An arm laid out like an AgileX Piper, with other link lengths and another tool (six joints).
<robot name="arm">
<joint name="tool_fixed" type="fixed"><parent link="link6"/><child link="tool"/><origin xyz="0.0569 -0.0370 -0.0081" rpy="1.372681 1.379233 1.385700"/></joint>
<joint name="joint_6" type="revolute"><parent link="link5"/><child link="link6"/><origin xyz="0.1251 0.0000 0.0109"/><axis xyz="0.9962 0 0.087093"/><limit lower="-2.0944" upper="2.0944"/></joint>
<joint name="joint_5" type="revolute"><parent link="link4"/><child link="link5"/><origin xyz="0.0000 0.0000 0.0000"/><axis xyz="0 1 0"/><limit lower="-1.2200" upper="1.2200"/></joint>
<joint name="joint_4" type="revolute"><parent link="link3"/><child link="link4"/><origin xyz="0.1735 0.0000 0.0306"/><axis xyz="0.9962 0 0.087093"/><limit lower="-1.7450" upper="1.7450"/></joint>
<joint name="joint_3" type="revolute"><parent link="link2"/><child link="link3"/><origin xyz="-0.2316 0.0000 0.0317"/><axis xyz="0 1 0"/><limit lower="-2.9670" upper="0.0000"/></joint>
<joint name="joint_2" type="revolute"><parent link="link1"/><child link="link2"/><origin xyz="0.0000 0.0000 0.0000"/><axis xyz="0 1 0"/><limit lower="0.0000" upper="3.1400"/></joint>
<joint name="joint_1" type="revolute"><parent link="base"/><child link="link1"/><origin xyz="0.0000 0.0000 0.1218"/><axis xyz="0 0 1"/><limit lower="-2.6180" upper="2.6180"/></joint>
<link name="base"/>
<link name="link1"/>
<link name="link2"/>
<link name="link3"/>
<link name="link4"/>
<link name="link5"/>
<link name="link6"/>
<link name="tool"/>
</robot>
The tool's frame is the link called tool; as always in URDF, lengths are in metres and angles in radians.
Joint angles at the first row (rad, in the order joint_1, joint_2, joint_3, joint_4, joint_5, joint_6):
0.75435 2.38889 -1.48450 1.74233 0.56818 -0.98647
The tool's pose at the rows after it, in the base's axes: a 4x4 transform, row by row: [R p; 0 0 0 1], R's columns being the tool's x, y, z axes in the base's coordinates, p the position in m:
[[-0.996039, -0.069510, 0.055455, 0.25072], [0.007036, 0.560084, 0.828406, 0.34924], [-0.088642, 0.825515, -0.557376, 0.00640], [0, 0, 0, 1]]
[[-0.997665, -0.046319, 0.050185, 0.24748], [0.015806, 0.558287, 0.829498, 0.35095], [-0.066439, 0.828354, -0.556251, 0.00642], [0, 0, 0, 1]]
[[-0.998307, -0.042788, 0.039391, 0.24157], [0.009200, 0.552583, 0.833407, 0.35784], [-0.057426, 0.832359, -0.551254, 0.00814], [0, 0, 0, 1]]
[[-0.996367, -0.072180, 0.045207, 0.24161], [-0.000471, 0.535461, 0.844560, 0.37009], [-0.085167, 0.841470, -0.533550, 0.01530], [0, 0, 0, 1]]
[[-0.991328, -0.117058, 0.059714, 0.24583], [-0.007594, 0.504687, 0.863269, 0.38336], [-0.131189, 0.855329, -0.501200, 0.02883], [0, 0, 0, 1]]
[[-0.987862, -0.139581, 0.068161, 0.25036], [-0.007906, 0.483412, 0.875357, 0.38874], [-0.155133, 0.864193, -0.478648, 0.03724], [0, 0, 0, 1]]
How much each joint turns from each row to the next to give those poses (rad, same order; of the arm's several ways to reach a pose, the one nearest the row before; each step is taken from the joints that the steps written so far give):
-0.00001 0.00059 0.00001 0.00001 0.00001 0.02776
0.00628 0.00001 -0.00002 0.00000 -0.00001 0.02689
0.02143 0.00171 -0.01175 -0.00001 -0.00400 0.02129
0.02518 0.00591 -0.04555 0.00001 -0.01508 0.00666
0.01817 0.00028 -0.05807 0.00000 -0.01174 -0.00266
0.00009 0.00000 -0.03165 0.00003 0.00244 -0.00392

